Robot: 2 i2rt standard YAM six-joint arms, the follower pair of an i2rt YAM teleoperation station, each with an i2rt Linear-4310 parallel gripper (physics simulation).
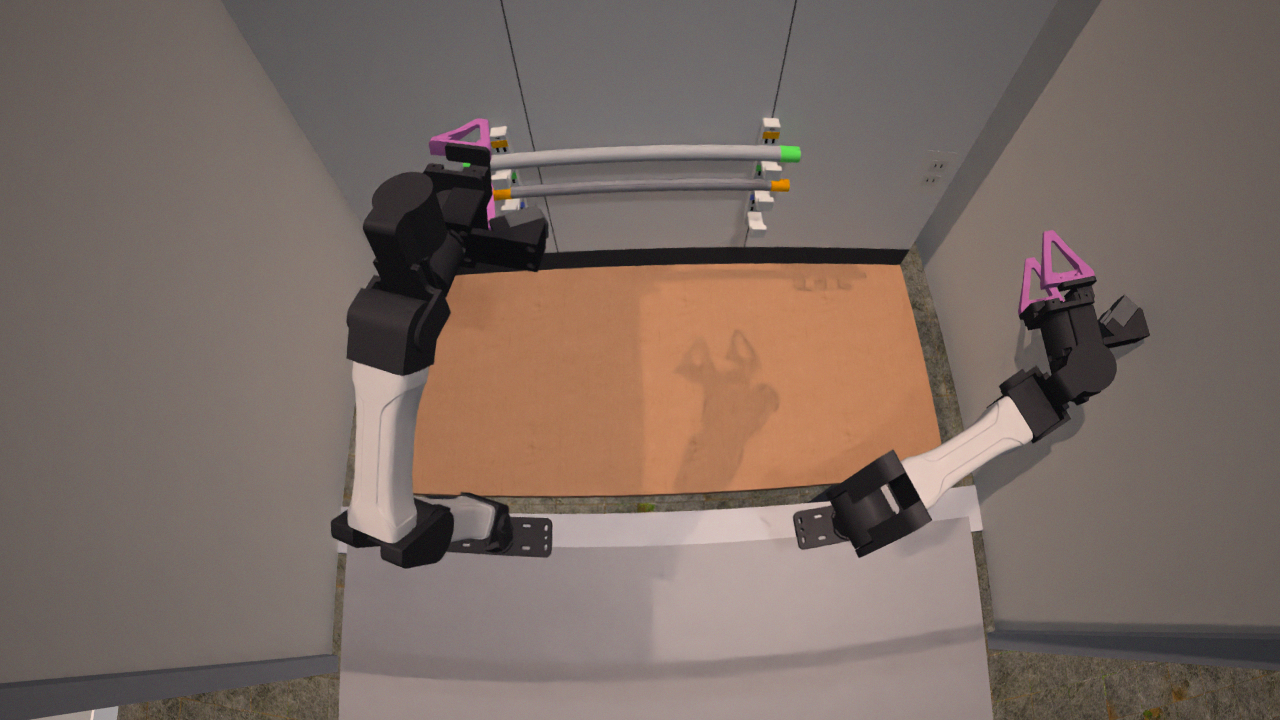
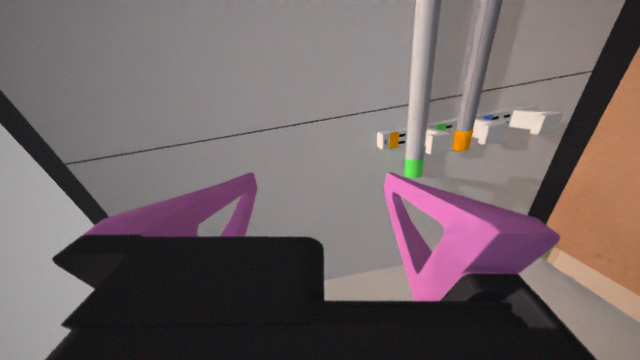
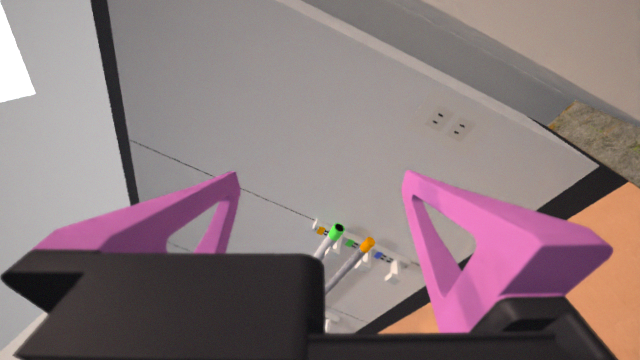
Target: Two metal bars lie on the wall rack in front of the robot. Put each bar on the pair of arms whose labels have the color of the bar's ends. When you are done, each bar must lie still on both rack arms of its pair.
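Frame: origin at the left arm's base, x ahead, y left, z up, level; centimetres.
Where they show: left gripper, fingertip midpoint: (image 1: 484, 152) (image 2: 320, 180); right gripper, fingertip midpoint: (image 1: 1038, 245) (image 3: 320, 180); left arm's base, link origin: (image 1: 496, 535).
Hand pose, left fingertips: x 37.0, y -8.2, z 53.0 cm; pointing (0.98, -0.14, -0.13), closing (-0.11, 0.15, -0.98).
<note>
Each offset is from my left fingertips to the top centre of the thing. "*": to the spot under its first point. Level surfaces: height alone.
The thick grey bar with green ends @[dx +13.9, dy -16.8, dz -14.5 cm] (image 1: 644, 154) (image 2: 422, 75) (image 3: 326, 247) lies on the rack's upper arms, by the orange labels @[* dx +15.6, dy -37.9, dz -13.2 cm] (image 1: 770, 136) (image 2: 393, 140) (image 3: 321, 230). The thinner bar with orange ends @[dx +14.2, dy -18.1, dz -22.5 cm] (image 1: 640, 186) (image 2: 478, 65) (image 3: 345, 270) lies below it, by the green labels (image 2: 441, 127) (image 3: 350, 243). The lowest arms (image 1: 756, 223) (image 2: 535, 120) (image 3: 393, 270), by the blue labels (image 2: 488, 117) (image 3: 378, 255), hold no bar. My left gripper (image 1: 487, 156) (image 2: 320, 180) is open near the bars' left ends and partly hides them. My right gripper (image 1: 1040, 247) (image 3: 320, 180) is open, far right of the rack.
A grey side wall (image 1: 1118, 501) stands close beside my right arm, another (image 1: 179, 402) beside my left. A wall outlet @[* dx +18.3, dy -69.9, dz -20.1 cm] (image 1: 935, 167) (image 3: 448, 123) is right of the rack. A brown panel (image 1: 554, 385) lies below the rack, with a pale table @[dz -52.6 cm] (image 1: 501, 617) at the front.
</note>
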